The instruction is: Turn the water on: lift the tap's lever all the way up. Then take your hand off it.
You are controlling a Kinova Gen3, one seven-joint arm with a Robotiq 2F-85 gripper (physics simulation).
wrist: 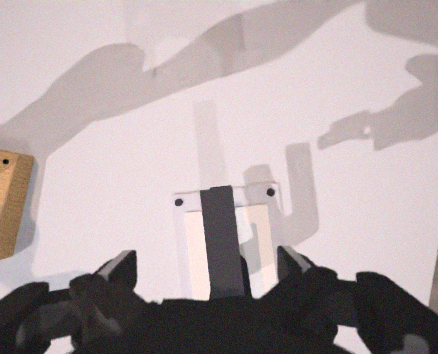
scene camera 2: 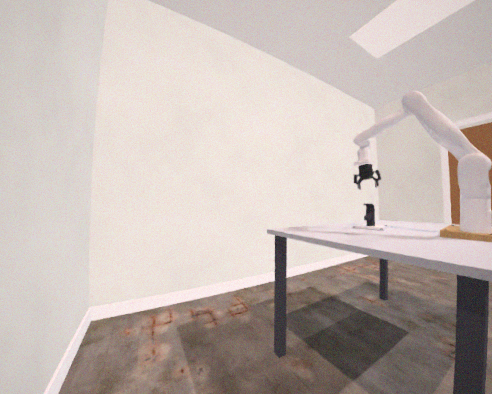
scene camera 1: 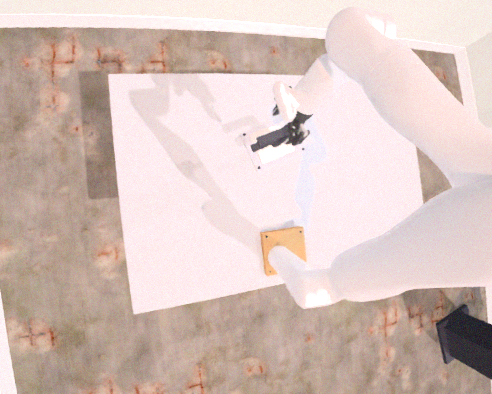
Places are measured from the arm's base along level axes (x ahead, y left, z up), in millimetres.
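Pixels of known places: gripper, between the fingertips: (wrist: pixel 207 263) (scene camera 2: pixel 368 188) (scene camera 1: pixel 280 128); arm's base, origin of its link: (scene camera 2: pixel 474 231) (scene camera 1: pixel 279 257).
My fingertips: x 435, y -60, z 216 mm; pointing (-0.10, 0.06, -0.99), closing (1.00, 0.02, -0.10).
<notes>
For each thing: its middle in the pictures, then the offset to it from my fingertips. "spot": a spot on its surface instead.
- black tap, a spot on its surface: (wrist: pixel 220 240) (scene camera 1: pixel 271 137) spot: dx +2, dy -6, dz -92 mm
- pale base plate, a spot on its surface: (wrist: pixel 192 199) (scene camera 1: pixel 256 163) spot: dx -51, dy +25, dz -240 mm
The black tap (scene camera 1: pixel 267 141) (scene camera 2: pixel 370 215) (wrist: pixel 220 240) stands upright on a pale base plate (scene camera 1: pixel 258 162) (wrist: pixel 192 199) with dark screws at its corners. A long dark bar at its top reaches out over the plate's edge. The lever cannot be told apart from the spout, so its height is unclear. My gripper (scene camera 1: pixel 291 126) (scene camera 2: pixel 367 186) (wrist: pixel 207 263) is open and empty, pointing down. In the scene camera 2 view it hangs above the tap with a gap between them. In the wrist view the bar shows between the two fingers, below them. The gripper hides the tap's rear part there.
The white table (scene camera 1: pixel 175 270) (scene camera 2: pixel 320 240) carries the tap and the arm's wooden base block (scene camera 1: pixel 295 237) (scene camera 2: pixel 452 232) (wrist: pixel 12 200). The arm (scene camera 1: pixel 415 100) (scene camera 2: pixel 440 125) arches from that block to above the tap. Shadows of the arm cross the table top. A pale wall (scene camera 2: pixel 225 150) stands behind.
</notes>
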